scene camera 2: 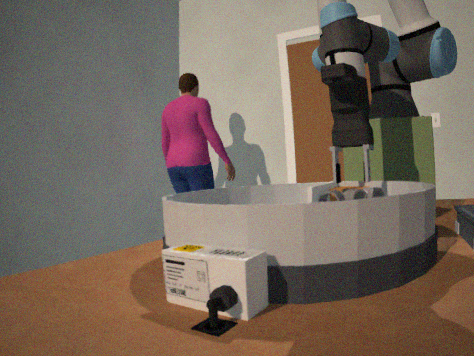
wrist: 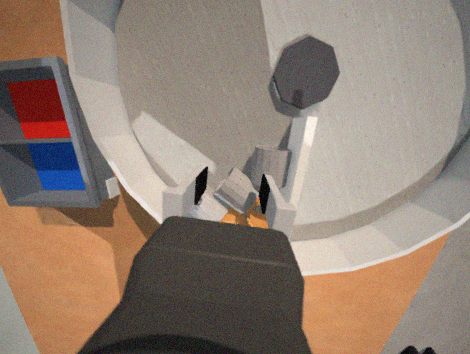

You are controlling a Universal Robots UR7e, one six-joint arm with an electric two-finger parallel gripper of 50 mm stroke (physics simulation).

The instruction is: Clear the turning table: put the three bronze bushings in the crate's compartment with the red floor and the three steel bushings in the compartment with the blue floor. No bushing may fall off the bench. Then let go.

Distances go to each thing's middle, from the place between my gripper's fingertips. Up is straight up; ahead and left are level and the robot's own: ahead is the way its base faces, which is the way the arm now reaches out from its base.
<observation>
Now: hand 11 cm short of the turning table [scene camera 2: 230, 251], 7 cm to the left of it and 5 cm above it. Round my hand: crate [wrist: 57, 163] (2 cm ahead, 28 cm to the left, 8 cm below).
</observation>
